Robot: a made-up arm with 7 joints. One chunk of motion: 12 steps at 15 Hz.
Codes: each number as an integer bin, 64 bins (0 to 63) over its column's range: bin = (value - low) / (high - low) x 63, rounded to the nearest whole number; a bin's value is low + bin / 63 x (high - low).
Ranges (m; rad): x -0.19..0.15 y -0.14..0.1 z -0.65..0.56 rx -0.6..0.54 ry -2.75..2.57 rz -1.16..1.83
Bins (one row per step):
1: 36 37 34 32 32 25
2: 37 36 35 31 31 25
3: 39 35 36 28 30 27
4: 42 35 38 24 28 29
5: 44 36 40 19 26 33
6: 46 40 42 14 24 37
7: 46 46 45 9 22 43
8: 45 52 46 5 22 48
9: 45 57 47 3 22 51
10: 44 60 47 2 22 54
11: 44 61 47 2 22 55
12: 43 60 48 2 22 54
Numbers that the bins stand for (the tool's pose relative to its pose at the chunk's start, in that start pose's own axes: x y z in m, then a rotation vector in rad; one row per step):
1: 0.0043 0.0010 0.0030 -0.0210 -0.0478 0.0265
2: 0.0097 -0.0029 0.0222 -0.0390 -0.1322 0.0265
3: 0.0205 -0.0067 0.0414 -0.0933 -0.2167 0.1214
4: 0.0367 -0.0067 0.0798 -0.1657 -0.3856 0.2163
5: 0.0475 -0.0029 0.1183 -0.2562 -0.5544 0.4062
6: 0.0583 0.0124 0.1567 -0.3467 -0.7233 0.5960
7: 0.0583 0.0352 0.2143 -0.4371 -0.8922 0.8808
8: 0.0529 0.0581 0.2335 -0.5095 -0.8922 1.1181
9: 0.0529 0.0771 0.2527 -0.5457 -0.8922 1.2605
10: 0.0475 0.0886 0.2527 -0.5638 -0.8922 1.4029
11: 0.0475 0.0924 0.2527 -0.5638 -0.8922 1.4503
12: 0.0421 0.0886 0.2719 -0.5638 -0.8922 1.4029

